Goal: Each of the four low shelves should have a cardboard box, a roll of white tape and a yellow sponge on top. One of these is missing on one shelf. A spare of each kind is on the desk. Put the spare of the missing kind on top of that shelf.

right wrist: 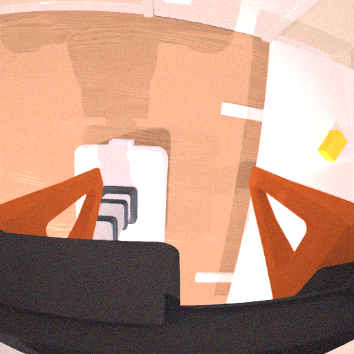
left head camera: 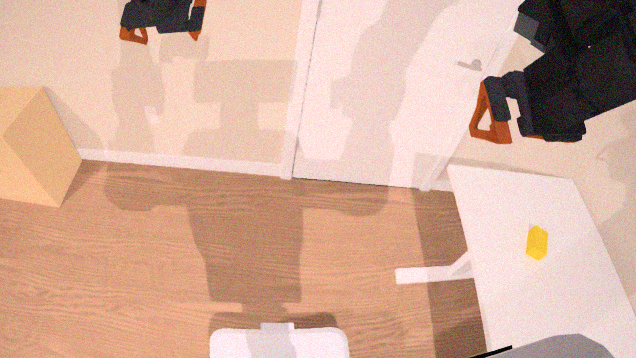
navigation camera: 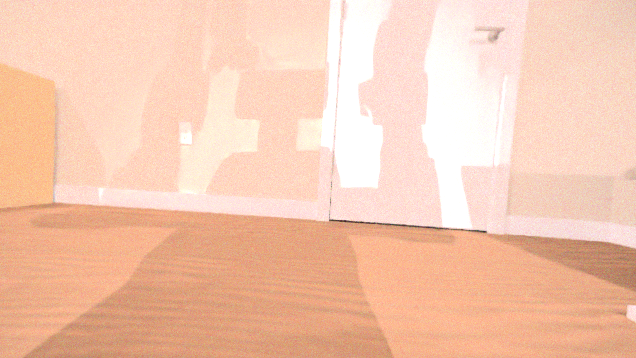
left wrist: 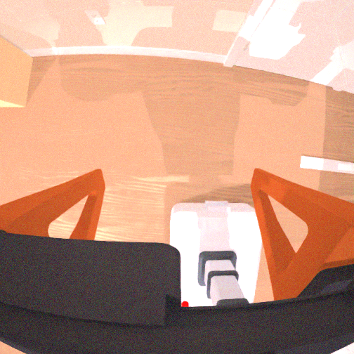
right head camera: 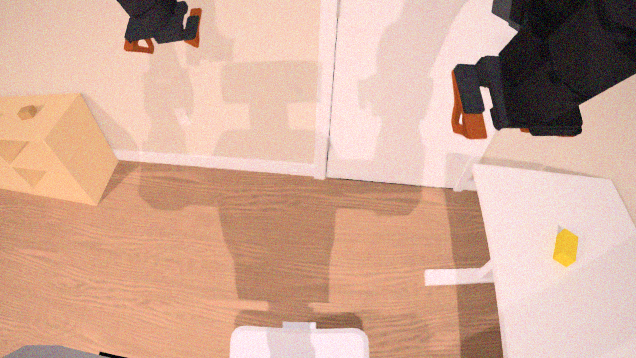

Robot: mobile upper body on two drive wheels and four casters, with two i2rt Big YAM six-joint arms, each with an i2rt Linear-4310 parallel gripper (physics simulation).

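Frame: origin at the left arm's base, x down, y back, z left, level; centimetres.
Seen in the pictures: left gripper, fingertip midpoint: [left head camera: 171, 39] [right head camera: 175, 47]; right gripper, fingertip midpoint: [left head camera: 498, 131] [right head camera: 488, 126].
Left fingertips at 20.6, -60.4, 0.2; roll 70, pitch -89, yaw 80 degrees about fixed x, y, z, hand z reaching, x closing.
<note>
Offsets run from my left fingertips to a thing's top centre, as dx, dy, dz. Level surfaces: height alone.
A yellow sponge @(+43.8, +21.8, -107.9) [left head camera: 537, 243] [right head camera: 565, 248] [right wrist: 332, 145] lies on the white desk @(dx +48.4) [left head camera: 515, 200] [right head camera: 540, 200] [right wrist: 295, 90] at the right. A light wooden low shelf [left head camera: 47, 145] [right head camera: 82, 145] [left wrist: 14, 75] [navigation camera: 25, 140] stands at the left, partly cut off. In the right head camera a small cardboard box @(+54.3, -56.7, +136.4) [right head camera: 28, 112] sits on its top. My left gripper [left head camera: 167, 37] [right head camera: 170, 46] [left wrist: 177, 176] is open and empty, high above the floor. My right gripper [right wrist: 175, 175] is open and empty, high and left of the desk's sponge. No roll of tape can be made out.
A white door [left head camera: 360, 100] [right head camera: 390, 100] [navigation camera: 410, 150] with a handle is in the far wall. A white desk foot [left head camera: 430, 275] [right head camera: 455, 277] [right wrist: 240, 111] juts out over the wooden floor. My white base [left head camera: 280, 345] [right head camera: 300, 345] shows at the bottom.
</note>
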